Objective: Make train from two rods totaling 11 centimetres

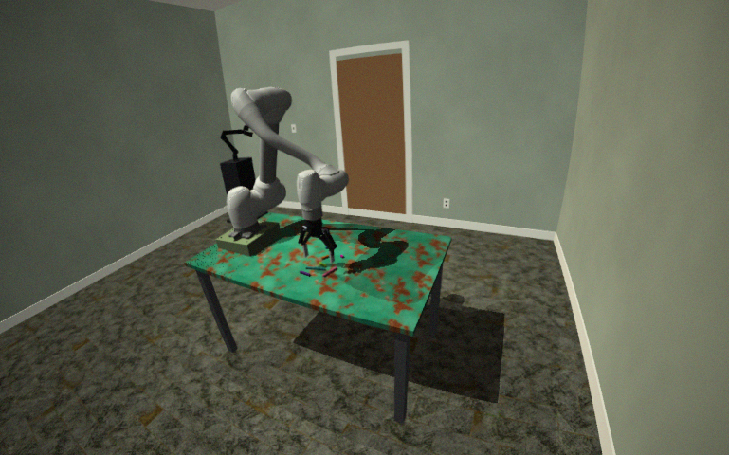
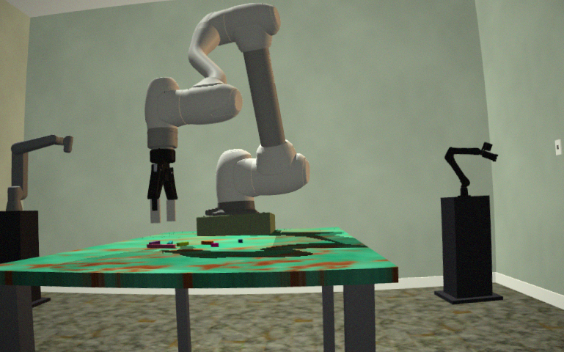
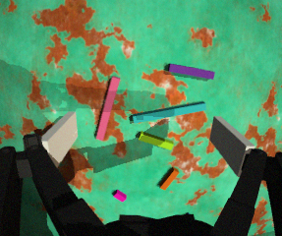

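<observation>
The small blue rod is 80 mm behind my hand, 210 mm to the left of it and 70 mm below it. The rest, counted from my hand: turquoise rod 40 mm behind, 10 mm to the left, 70 mm below; lime rod 20 mm behind, 50 mm to the left, 70 mm below; pink rod 50 mm ahead, 70 mm below.
</observation>
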